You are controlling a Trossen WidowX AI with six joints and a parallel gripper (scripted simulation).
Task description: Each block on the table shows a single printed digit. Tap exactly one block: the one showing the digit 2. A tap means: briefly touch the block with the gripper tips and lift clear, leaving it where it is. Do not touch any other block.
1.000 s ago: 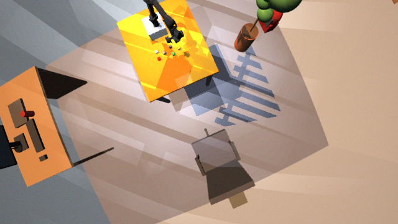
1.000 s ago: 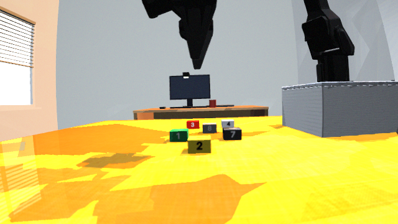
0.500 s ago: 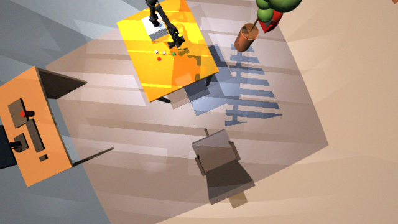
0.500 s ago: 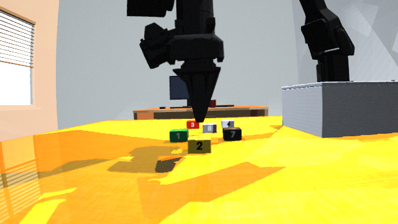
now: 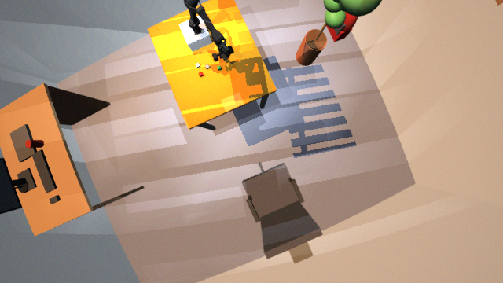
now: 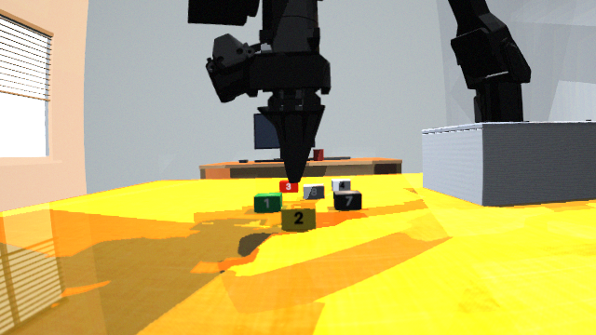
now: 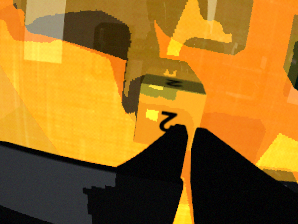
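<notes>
Right now my gripper tip is 10 mm to the right of the yellow block and 30 mm above it. From my gripper tip the other things lie so: black block (50 mm behind, 90 mm to the right, 30 mm below); green block (50 mm ahead, 70 mm to the right, 30 mm below); grey block (180 mm to the right, 30 mm below).
</notes>
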